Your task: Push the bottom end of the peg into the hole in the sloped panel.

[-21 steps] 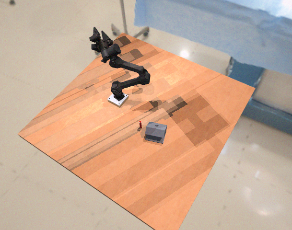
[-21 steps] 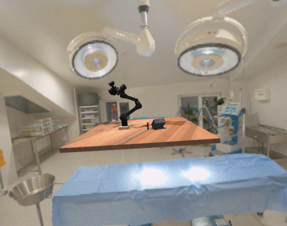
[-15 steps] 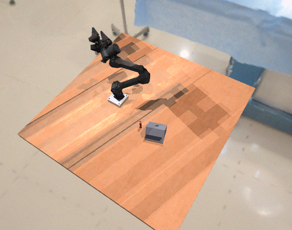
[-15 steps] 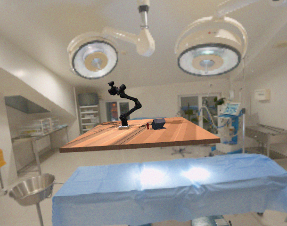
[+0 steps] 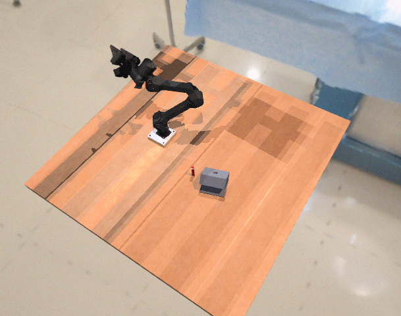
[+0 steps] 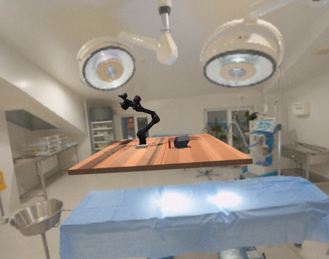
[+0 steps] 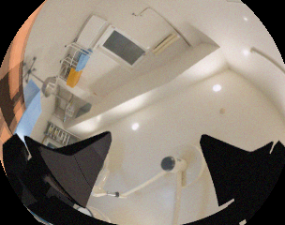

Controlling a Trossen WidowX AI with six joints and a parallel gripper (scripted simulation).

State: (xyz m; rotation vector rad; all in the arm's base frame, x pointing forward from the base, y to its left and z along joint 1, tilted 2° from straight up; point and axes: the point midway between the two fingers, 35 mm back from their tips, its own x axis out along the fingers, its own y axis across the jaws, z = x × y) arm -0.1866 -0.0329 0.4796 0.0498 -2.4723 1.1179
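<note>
My gripper tip is now 520 mm short of the red peg, 470 mm above it and 70 mm to the left of it. From my gripper tip the other things lie so: grey sloped panel: 630 mm ahead, 470 mm below, 40 mm to the right.
</note>
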